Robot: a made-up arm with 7 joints. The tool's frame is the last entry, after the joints.
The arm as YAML. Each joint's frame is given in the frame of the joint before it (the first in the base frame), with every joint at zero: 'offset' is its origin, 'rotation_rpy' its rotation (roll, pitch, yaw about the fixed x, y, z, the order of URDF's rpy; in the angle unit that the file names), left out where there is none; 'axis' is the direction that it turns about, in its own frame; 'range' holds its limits. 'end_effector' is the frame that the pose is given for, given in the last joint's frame.
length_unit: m
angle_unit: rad
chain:
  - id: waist
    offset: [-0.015, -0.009, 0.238]
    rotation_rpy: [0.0, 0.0, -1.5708]
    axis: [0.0, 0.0, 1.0]
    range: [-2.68, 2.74]
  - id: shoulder
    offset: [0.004, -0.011, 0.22]
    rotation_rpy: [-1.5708, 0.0, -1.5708]
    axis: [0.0, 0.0, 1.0]
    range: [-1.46, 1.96]
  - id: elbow
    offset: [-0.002, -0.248, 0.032]
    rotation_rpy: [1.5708, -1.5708, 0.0]
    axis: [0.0, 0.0, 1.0]
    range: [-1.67, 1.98]
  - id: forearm
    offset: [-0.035, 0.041, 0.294]
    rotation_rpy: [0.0, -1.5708, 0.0]
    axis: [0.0, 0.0, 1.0]
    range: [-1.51, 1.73]
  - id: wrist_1
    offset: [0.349, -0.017, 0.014]
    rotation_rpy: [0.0, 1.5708, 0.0]
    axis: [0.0, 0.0, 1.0]
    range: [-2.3, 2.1]
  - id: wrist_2
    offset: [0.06, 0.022, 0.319]
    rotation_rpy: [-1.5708, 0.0, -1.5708]
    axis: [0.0, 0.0, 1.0]
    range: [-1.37, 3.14]
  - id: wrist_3
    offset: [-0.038, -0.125, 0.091]
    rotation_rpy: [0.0, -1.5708, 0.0]
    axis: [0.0, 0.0, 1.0]
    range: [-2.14, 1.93]
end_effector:
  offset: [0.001, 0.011, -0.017]
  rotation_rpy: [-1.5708, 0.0, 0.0]
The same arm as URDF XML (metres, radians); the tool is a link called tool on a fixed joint. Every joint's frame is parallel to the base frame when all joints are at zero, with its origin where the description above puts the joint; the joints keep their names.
<robot name="arm">
  <joint name="tool_fixed" type="fixed">
    <parent link="link7"/>
    <child link="tool"/>
    <origin xyz="-0.017 -0.001 -0.011" rpy="3.1416 0 -1.5708"/>
  </joint>
  <joint name="wrist_3" type="revolute">
    <parent link="link6"/>
    <child link="link7"/>
    <origin xyz="0.038 -0.091 0.125"/>
    <axis xyz="1 0 0"/>
    <limit lower="-2.14" upper="1.93"/>
  </joint>
  <joint name="wrist_2" type="revolute">
    <parent link="link5"/>
    <child link="link6"/>
    <origin xyz="0.022 -0.06 0.319"/>
    <axis xyz="0 -1 0"/>
    <limit lower="-1.37" upper="3.14"/>
  </joint>
  <joint name="wrist_1" type="revolute">
    <parent link="link4"/>
    <child link="link5"/>
    <origin xyz="-0.017 0.014 0.349"/>
    <axis xyz="0 0 1"/>
    <limit lower="-2.3" upper="2.1"/>
  </joint>
  <joint name="forearm" type="revolute">
    <parent link="link3"/>
    <child link="link4"/>
    <origin xyz="0.041 0.035 0.294"/>
    <axis xyz="0 1 0"/>
    <limit lower="-1.51" upper="1.73"/>
  </joint>
  <joint name="elbow" type="revolute">
    <parent link="link2"/>
    <child link="link3"/>
    <origin xyz="0.002 -0.032 0.248"/>
    <axis xyz="0 0 1"/>
    <limit lower="-1.67" upper="1.98"/>
  </joint>
  <joint name="shoulder" type="revolute">
    <parent link="link1"/>
    <child link="link2"/>
    <origin xyz="-0.011 -0.004 0.22"/>
    <axis xyz="0 -1 0"/>
    <limit lower="-1.46" upper="1.96"/>
  </joint>
  <joint name="waist" type="revolute">
    <parent link="base"/>
    <child link="link1"/>
    <origin xyz="-0.015 -0.009 0.238"/>
    <axis xyz="0 0 1"/>
    <limit lower="-2.68" upper="2.74"/>
  </joint>
  <link name="base"/>
  <link name="link1"/>
  <link name="link2"/>
  <link name="link3"/>
  <link name="link4"/>
  <link name="link5"/>
  <link name="link6"/>
  <link name="link7"/>
  <link name="tool"/>
</robot>

